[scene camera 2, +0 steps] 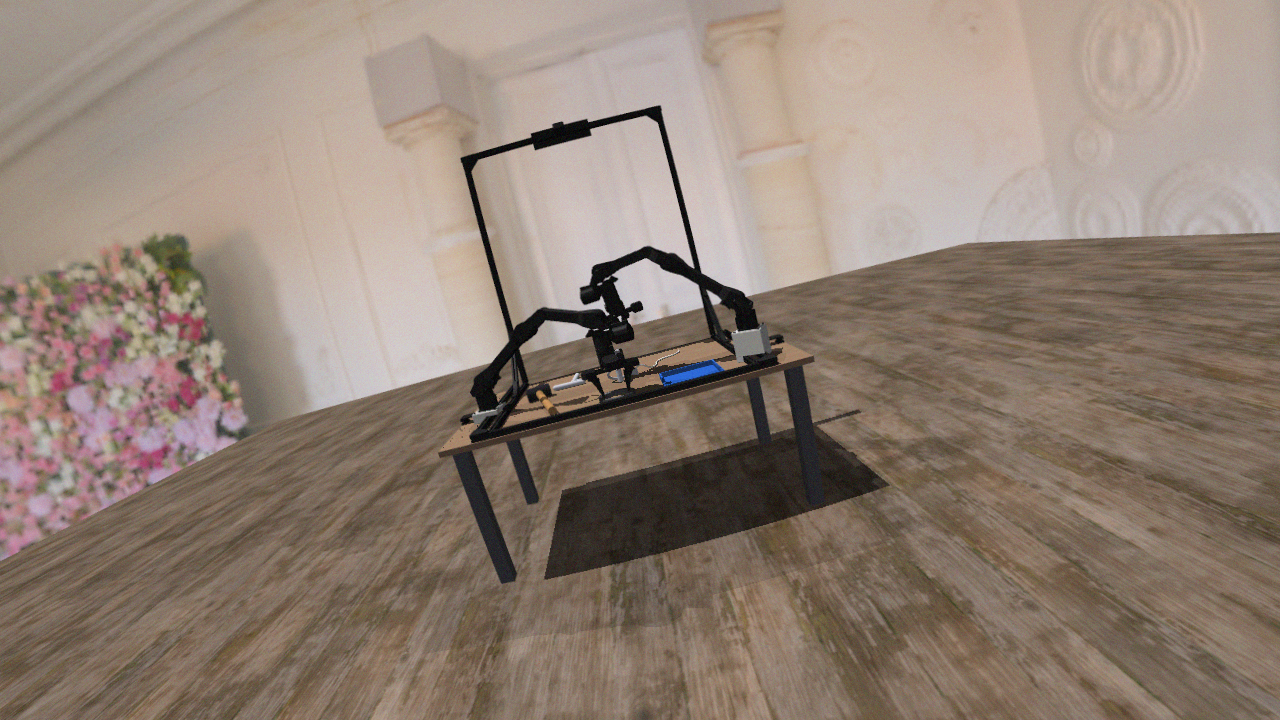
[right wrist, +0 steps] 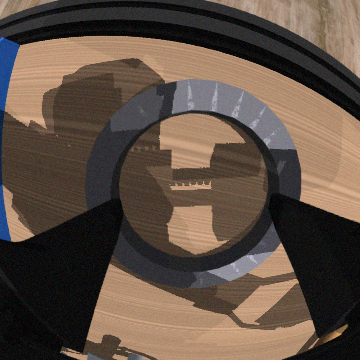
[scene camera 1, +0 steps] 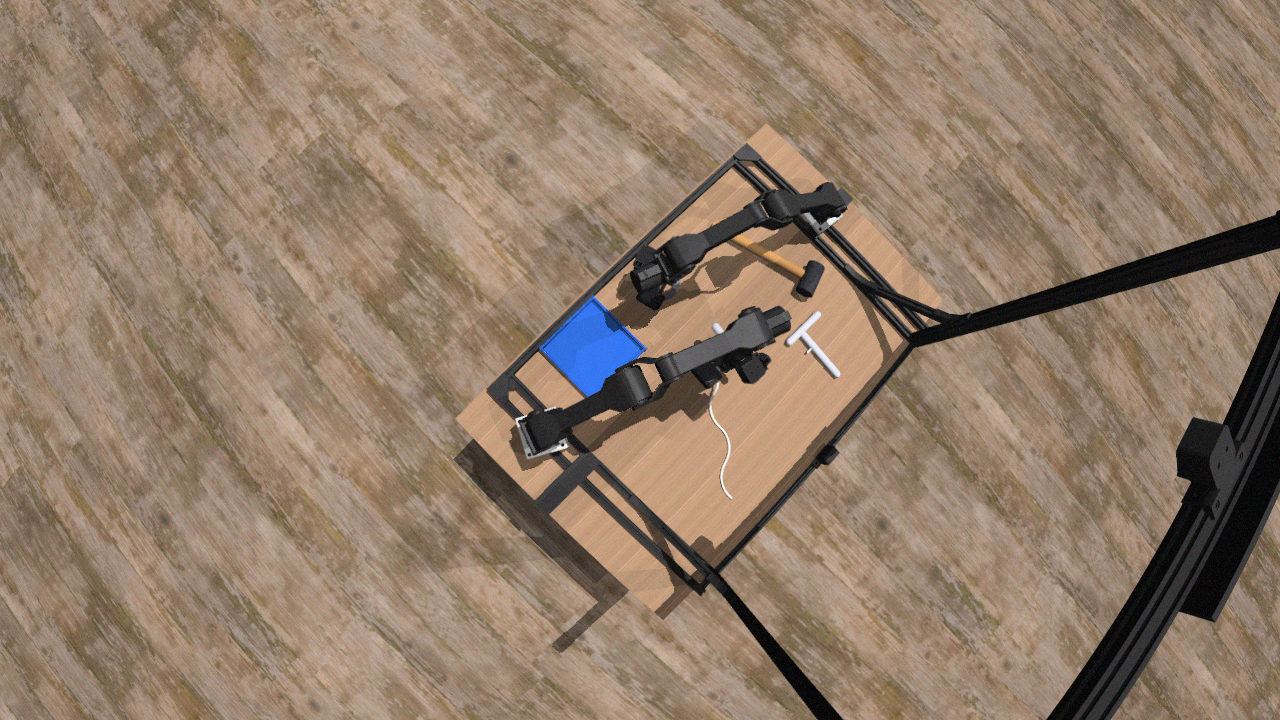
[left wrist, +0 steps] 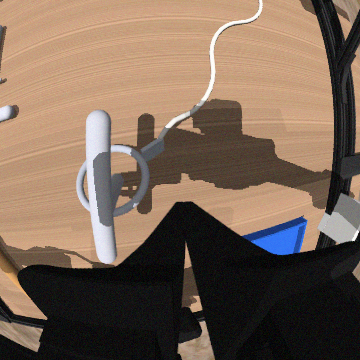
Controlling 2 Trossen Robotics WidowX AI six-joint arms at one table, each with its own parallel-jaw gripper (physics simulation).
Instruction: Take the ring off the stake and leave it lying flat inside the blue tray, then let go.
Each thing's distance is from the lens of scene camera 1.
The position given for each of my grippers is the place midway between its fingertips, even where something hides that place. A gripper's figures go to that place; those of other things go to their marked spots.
my left gripper (scene camera 1: 720,362): 127 cm
my right gripper (scene camera 1: 658,279): 143 cm
hammer (scene camera 1: 809,278): 150 cm
white T-shaped piece (scene camera 1: 801,331): 148 cm
